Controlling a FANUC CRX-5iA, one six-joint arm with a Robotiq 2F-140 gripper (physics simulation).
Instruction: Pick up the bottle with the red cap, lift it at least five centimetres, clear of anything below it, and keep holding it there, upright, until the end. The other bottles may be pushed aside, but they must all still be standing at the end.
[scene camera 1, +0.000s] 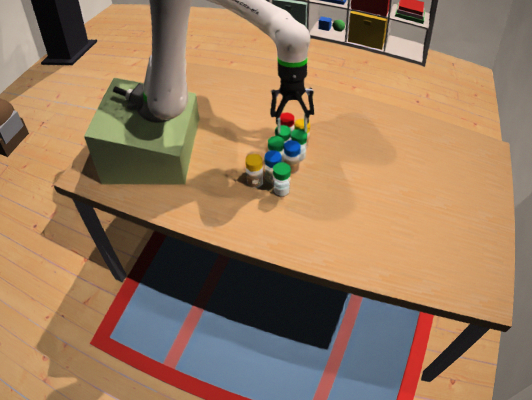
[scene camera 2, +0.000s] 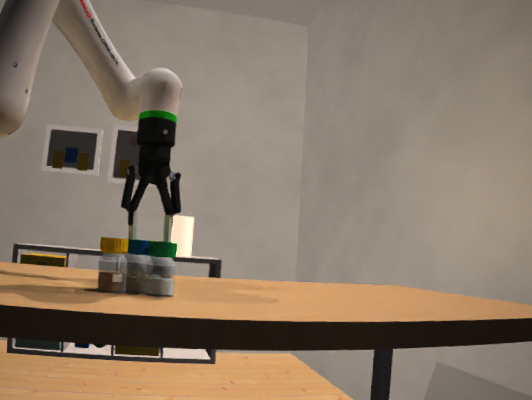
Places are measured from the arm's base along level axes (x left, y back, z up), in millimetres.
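Where they show: gripper, fingertip midpoint: (scene camera 1: 292, 130).
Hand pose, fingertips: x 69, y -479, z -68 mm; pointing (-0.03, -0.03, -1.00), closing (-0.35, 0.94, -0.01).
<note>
Each offset is from my fingertips to the top centre of the thing. Level surfaces: height alone.
The bottle with the red cap {dx +66, dy +35, dz +0 mm} (scene camera 1: 287, 119) stands upright at the back left of the group; its body is mostly hidden, and it does not show in scene camera 2. My gripper (scene camera 1: 293, 128) (scene camera 2: 150, 235) points straight down, its fingertips low at the back of the group, one left of the red cap and one by the back yellow cap {dx +45, dy -26, dz +2 mm} (scene camera 1: 302, 123). It is shut on the red-capped bottle, though the contact is hidden and the yellow-capped one may be touched too. Several green-capped and blue-capped bottles stand close in front. A front yellow-capped bottle {dx -171, dy +85, dz +0 mm} (scene camera 1: 254, 170) (scene camera 2: 112, 265) stands at the left.
A front green-capped bottle {dx -186, dy -10, dz +0 mm} (scene camera 1: 281, 180) (scene camera 2: 161, 270) and a blue-capped one {dx -140, dy +31, dz +0 mm} (scene camera 1: 273, 160) (scene camera 2: 138, 246) stand beside it. The green pedestal (scene camera 1: 142, 155) is left of the group on the wooden table {dz -105 mm} (scene camera 1: 400, 225) (scene camera 2: 375, 302). A shelf unit (scene camera 1: 429, 37) (scene camera 2: 215, 268) is beyond.
</note>
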